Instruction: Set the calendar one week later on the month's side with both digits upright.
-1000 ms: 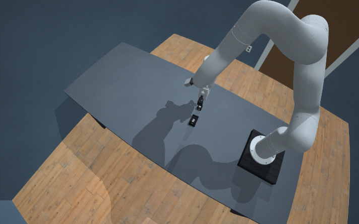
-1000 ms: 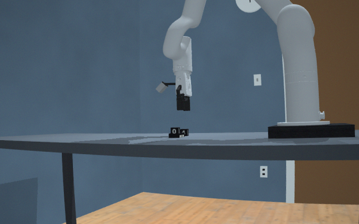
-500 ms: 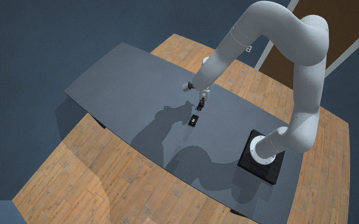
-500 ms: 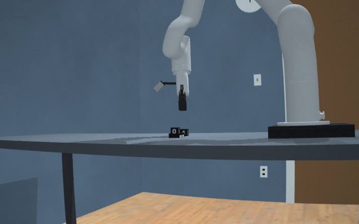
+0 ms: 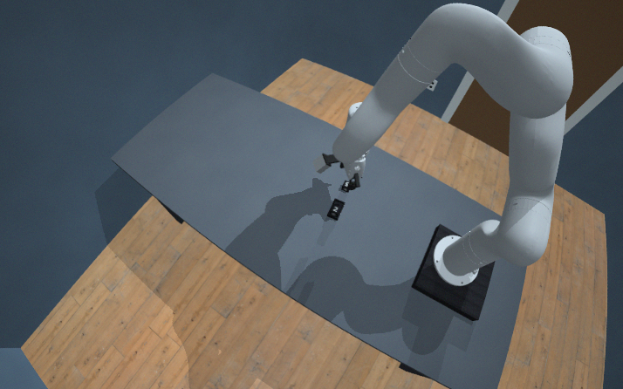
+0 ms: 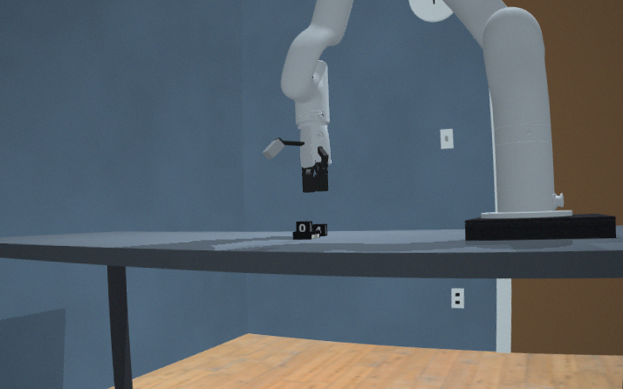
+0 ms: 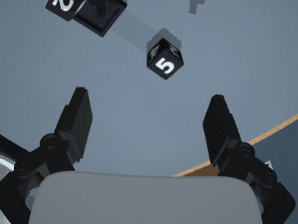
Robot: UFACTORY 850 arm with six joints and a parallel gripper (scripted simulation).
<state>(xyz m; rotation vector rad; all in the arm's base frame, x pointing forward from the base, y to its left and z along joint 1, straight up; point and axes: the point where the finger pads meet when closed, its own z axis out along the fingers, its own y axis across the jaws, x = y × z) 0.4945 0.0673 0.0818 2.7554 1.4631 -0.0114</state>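
Now: hand 9 cm to the right of the calendar cube, 9 cm above it and 3 cm past it. Round my hand: black tray (11 cm below, 8 cm to the left, 3 cm behind).
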